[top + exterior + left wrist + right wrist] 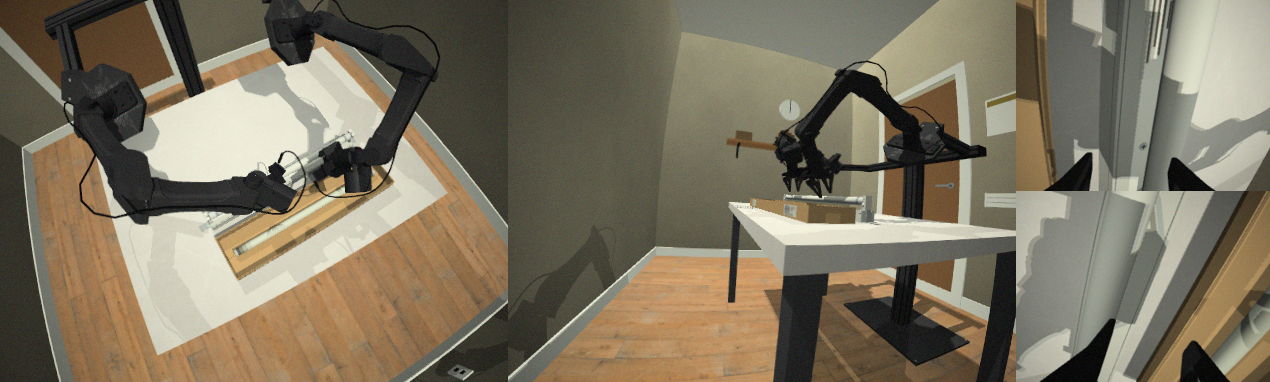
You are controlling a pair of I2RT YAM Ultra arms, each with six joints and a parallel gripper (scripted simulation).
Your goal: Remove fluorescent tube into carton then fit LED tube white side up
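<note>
My right hand is 50 mm past the LED tube, 130 mm to the right of it and 40 mm above it. Round my right hand: brown carton 100 mm ahead, 150 mm to the left, 80 mm below; old fluorescent tube 100 mm ahead, 150 mm to the left, 90 mm below.
Right now the LED tube is 30 mm behind my left hand, 140 mm to the right of it and 20 mm below it. From my left hand the other things lie so: brown carton (120 mm ahead, 120 mm to the right, 60 mm below); old fluorescent tube (110 mm ahead, 120 mm to the right, 70 mm below).
</note>
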